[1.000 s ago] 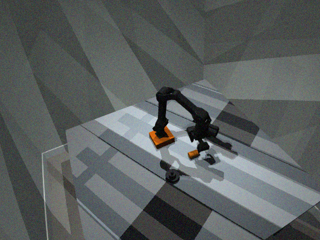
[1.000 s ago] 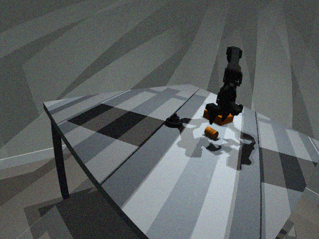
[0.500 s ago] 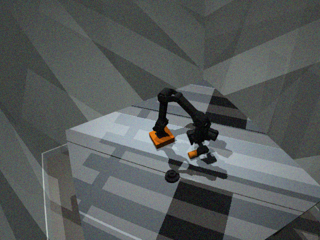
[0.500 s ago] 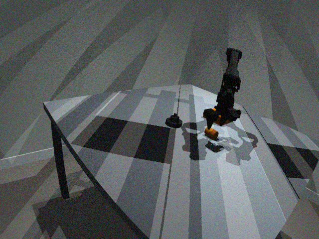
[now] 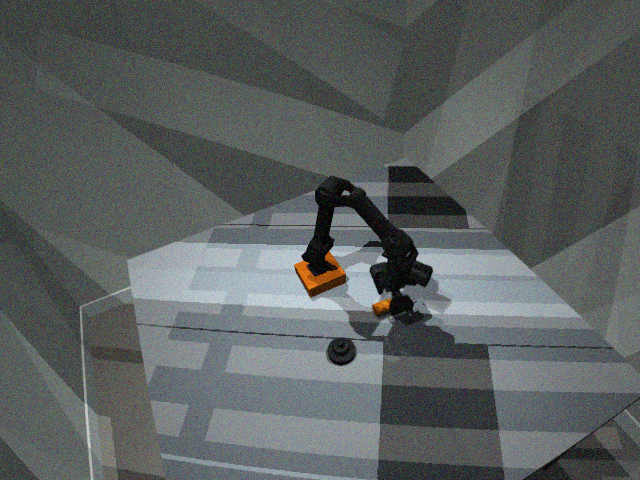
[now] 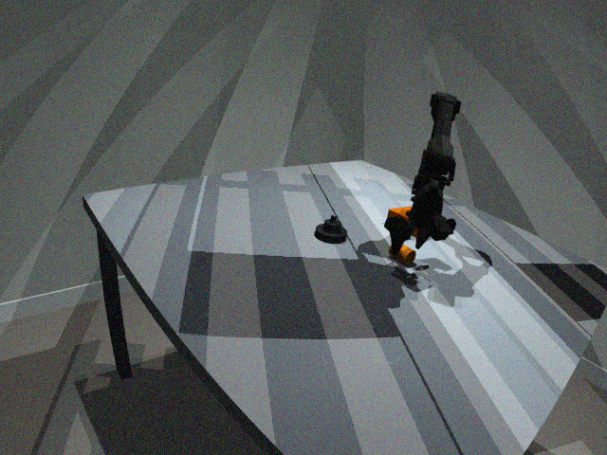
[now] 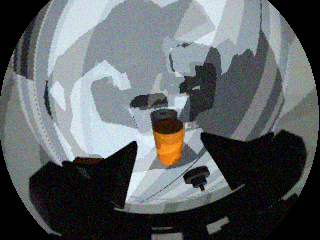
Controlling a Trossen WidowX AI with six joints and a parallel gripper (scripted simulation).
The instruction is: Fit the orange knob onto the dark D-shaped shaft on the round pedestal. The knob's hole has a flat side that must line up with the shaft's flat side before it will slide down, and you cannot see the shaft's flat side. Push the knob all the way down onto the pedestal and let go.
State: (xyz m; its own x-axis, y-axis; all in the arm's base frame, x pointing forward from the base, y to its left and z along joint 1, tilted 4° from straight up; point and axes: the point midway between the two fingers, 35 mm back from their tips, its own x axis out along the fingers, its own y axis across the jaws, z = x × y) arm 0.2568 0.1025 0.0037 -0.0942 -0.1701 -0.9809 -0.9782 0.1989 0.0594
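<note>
Right now the orange knob is 1 cm to the right of my gripper tip and 1 cm below it. From my gripper tip the other things lie so: dark round pedestal: 5 cm ahead, 20 cm to the right.
</note>
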